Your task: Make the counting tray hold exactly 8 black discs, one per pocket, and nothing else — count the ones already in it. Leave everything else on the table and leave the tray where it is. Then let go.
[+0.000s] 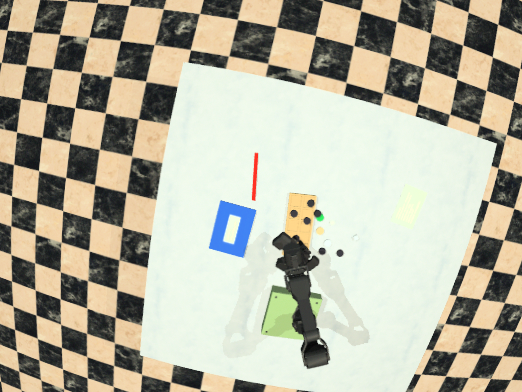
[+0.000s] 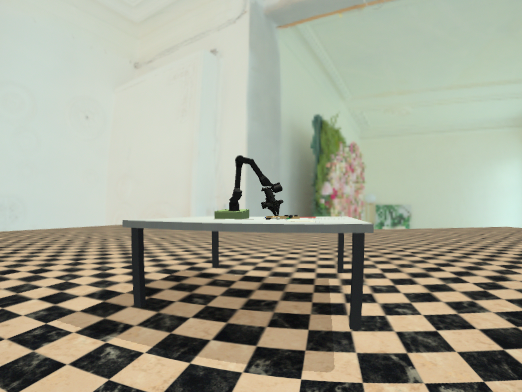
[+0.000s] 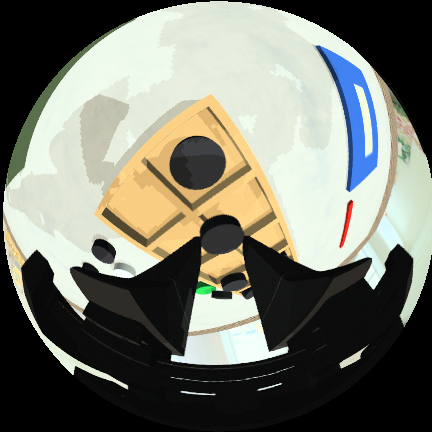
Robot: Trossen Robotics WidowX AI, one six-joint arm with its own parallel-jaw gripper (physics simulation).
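The orange counting tray point(image 1: 297, 201) point(image 3: 141, 206) lies mid-table. Three black discs point(image 1: 311, 202) point(image 1: 294, 213) point(image 1: 307, 220) lie in its far pockets. Another black disc point(image 3: 197, 162) fills a near pocket. My gripper point(image 1: 292, 242) point(image 2: 275, 211) point(image 3: 221, 241) is shut on a black disc point(image 3: 221, 234) and holds it low over the tray's near half, above a pocket wall. One more black disc point(image 1: 317, 213) sits at the tray's right edge. Two loose black discs point(image 1: 322, 251) point(image 1: 339, 253) lie on the table to the right.
A green disc point(image 1: 320, 218) point(image 3: 205, 287), a tan disc point(image 1: 320, 230) and two white discs point(image 1: 327, 243) point(image 1: 355, 237) lie right of the tray. A blue mat point(image 1: 218, 241) point(image 3: 346, 120) and a red stick point(image 1: 255, 176) point(image 3: 346, 223) lie left. The arm's green base point(image 1: 276, 315) is behind.
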